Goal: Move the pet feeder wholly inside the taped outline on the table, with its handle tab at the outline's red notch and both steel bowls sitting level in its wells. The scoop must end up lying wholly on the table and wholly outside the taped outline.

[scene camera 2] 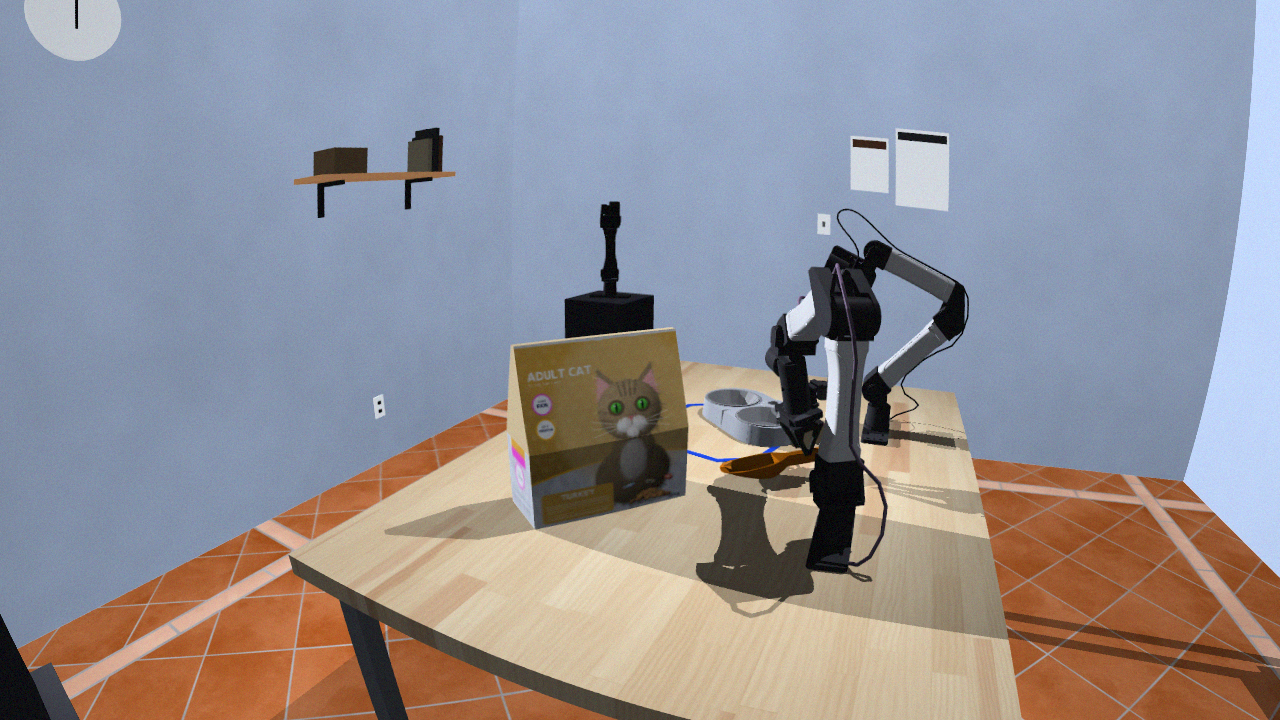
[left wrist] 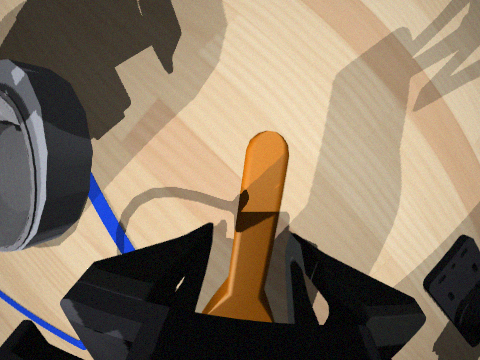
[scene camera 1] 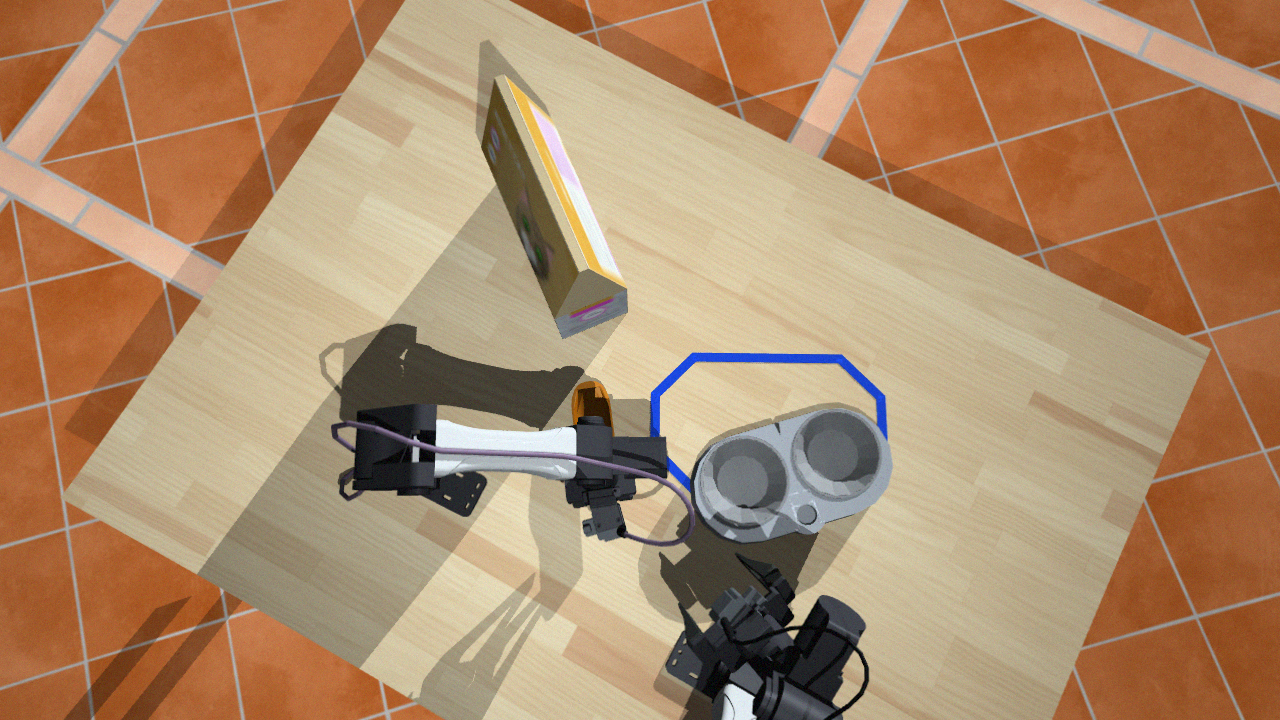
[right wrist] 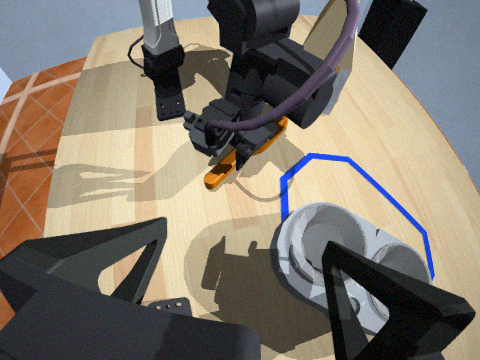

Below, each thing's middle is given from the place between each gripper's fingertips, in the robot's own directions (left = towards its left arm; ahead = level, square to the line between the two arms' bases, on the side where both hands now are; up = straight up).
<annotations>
The orange scoop (scene camera 2: 759,466) lies 6 cm to the left of my left hand (scene camera 2: 803,451), 6 cm ahead of it and 3 cm below it. The rest, counted from my left hand: cat food box (scene camera 2: 598,424): 31 cm ahead, 30 cm to the left, 9 cm above; grey pet feeder (scene camera 1: 817,509): 24 cm to the right, 18 cm ahead, 4 cm below.
I see my right gripper 20 cm short of the grey pet feeder, 5 cm to the left of it and 25 cm above it. Round my right hand: cat food box 33 cm ahead, 49 cm to the left, 12 cm below; orange scoop 8 cm ahead, 25 cm to the left, 24 cm below.
</annotations>
